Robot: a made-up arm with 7 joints. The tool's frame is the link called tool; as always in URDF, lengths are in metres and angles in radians. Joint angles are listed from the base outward.
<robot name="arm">
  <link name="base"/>
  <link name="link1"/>
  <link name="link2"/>
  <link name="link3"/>
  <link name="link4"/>
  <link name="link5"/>
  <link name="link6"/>
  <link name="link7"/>
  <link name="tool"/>
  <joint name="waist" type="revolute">
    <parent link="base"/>
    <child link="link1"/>
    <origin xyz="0 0 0.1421"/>
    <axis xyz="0 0 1"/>
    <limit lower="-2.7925" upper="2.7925"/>
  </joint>
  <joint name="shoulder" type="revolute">
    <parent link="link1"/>
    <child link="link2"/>
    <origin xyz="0 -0.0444 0.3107"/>
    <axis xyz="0 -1 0"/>
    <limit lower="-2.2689" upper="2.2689"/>
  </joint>
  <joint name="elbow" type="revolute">
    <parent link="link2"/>
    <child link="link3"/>
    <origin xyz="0 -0.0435 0.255"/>
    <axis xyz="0 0 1"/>
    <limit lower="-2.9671" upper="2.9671"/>
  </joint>
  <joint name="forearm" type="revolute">
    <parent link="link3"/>
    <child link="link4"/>
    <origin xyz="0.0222 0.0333 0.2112"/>
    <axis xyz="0 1 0"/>
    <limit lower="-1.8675" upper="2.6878"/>
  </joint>
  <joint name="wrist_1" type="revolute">
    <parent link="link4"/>
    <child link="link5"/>
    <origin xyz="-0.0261 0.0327 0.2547"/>
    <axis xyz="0 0 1"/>
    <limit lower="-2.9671" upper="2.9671"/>
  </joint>
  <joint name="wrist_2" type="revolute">
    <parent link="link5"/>
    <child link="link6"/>
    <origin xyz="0 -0.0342 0.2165"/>
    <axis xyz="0 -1 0"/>
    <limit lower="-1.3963" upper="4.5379"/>
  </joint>
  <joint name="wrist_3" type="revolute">
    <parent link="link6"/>
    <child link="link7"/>
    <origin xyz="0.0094 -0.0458 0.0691"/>
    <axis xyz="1 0 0"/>
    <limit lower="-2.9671" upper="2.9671"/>
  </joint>
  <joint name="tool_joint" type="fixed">
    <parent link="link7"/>
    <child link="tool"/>
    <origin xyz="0 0 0" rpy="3.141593 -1.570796 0"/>
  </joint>
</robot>
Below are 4 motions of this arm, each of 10 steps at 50 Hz.
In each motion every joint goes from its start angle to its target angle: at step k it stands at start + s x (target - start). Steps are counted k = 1, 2, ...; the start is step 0. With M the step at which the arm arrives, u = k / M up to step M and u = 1 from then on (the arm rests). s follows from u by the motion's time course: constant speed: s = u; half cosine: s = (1 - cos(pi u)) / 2; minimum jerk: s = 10 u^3 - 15 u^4 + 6 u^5.
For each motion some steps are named. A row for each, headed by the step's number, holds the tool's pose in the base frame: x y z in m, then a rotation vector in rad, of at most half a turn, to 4 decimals.
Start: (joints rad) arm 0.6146 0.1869 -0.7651 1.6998 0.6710 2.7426 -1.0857
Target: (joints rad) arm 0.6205 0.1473 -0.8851 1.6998 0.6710 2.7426 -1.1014
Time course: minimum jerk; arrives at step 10
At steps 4, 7, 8, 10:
4: 0.4078 -0.2144 0.9134 0.8180 -0.6344 1.8879
7: 0.4094 -0.2335 0.9059 0.8106 -0.6301 1.8167
8: 0.4096 -0.2373 0.9044 0.8089 -0.6291 1.8024
10: 0.4096 -0.2394 0.9036 0.8079 -0.6285 1.7945

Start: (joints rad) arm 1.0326 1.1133 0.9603 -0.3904 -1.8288 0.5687 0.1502
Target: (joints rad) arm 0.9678 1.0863 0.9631 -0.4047 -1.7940 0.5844 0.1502
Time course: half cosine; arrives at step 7
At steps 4, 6, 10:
4: -0.3021 -0.9175 0.6503 -0.2625 1.0877 -1.8939
6: -0.3183 -0.9097 0.6572 -0.2472 1.0837 -1.9137
10: -0.3206 -0.9085 0.6582 -0.2450 1.0831 -1.9165

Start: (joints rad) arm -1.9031 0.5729 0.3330 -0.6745 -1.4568 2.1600 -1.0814
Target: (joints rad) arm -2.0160 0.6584 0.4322 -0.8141 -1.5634 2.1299 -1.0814
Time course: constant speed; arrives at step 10
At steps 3, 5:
3: 0.1646 0.7039 0.8432 -1.5911 -0.0088 -1.0864
5: 0.1756 0.7089 0.8195 -1.6250 -0.0327 -1.0953

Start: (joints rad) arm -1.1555 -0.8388 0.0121 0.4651 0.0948 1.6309 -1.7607
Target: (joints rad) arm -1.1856 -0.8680 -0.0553 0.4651 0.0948 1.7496 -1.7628
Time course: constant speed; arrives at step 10
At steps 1, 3, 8, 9, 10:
1: 0.2218 -0.7748 0.9556 1.2019 0.3045 0.2766
3: 0.2156 -0.7780 0.9508 1.1844 0.2979 0.2568
8: 0.2001 -0.7856 0.9387 1.1399 0.2836 0.2077
9: 0.1970 -0.7870 0.9363 1.1309 0.2811 0.1979
10: 0.1939 -0.7884 0.9339 1.1219 0.2788 0.1882

